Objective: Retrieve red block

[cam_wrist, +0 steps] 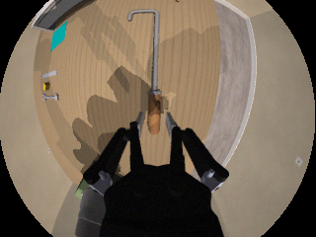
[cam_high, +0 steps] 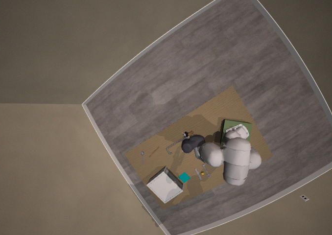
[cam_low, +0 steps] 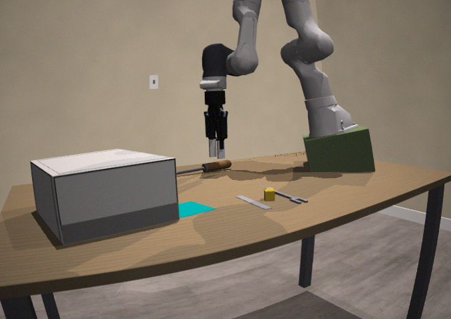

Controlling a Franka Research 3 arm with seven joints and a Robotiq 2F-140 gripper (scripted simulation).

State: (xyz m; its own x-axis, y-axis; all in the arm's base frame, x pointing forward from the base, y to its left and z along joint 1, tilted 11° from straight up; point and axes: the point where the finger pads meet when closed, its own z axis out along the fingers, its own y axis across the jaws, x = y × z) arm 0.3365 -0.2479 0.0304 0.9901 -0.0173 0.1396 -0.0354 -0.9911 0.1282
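My hand is 130 mm short of the hooked tool, 30 mm to the right of it and 70 mm above it. Also, from my hand: thin wooden stick 440 mm ahead, 60 mm to the right, 80 mm below; yellow cube 130 mm ahead, 450 mm to the left, 70 mm below; forked tool 80 mm ahead, 450 mm to the left, 80 mm below.
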